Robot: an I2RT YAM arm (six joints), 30 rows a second.
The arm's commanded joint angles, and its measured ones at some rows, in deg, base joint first. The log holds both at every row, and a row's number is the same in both.
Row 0, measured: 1.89 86.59 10.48 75.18 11.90 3.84
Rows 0 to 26, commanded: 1.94 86.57 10.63 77.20 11.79 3.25; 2.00 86.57 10.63 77.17 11.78 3.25; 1.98 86.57 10.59 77.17 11.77 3.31; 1.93 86.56 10.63 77.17 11.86 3.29; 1.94 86.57 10.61 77.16 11.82 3.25; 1.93 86.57 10.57 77.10 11.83 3.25; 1.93 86.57 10.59 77.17 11.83 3.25; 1.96 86.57 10.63 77.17 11.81 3.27; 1.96 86.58 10.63 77.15 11.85 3.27; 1.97 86.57 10.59 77.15 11.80 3.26; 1.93 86.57 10.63 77.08 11.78 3.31; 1.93 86.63 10.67 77.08 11.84 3.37; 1.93 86.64 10.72 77.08 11.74 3.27; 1.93 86.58 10.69 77.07 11.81 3.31; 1.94 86.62 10.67 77.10 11.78 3.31; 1.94 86.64 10.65 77.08 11.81 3.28; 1.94 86.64 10.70 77.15 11.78 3.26; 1.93 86.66 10.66 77.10 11.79 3.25; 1.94 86.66 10.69 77.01 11.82 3.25; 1.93 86.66 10.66 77.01 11.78 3.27; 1.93 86.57 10.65 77.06 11.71 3.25; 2.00 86.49 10.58 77.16 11.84 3.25; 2.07 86.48 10.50 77.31 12.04 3.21; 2.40 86.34 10.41 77.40 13.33 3.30; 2.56 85.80 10.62 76.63 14.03 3.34; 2.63 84.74 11.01 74.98 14.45 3.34; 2.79 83.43 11.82 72.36 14.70 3.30
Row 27, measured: 2.55 85.12 10.66 73.87 12.71 3.84
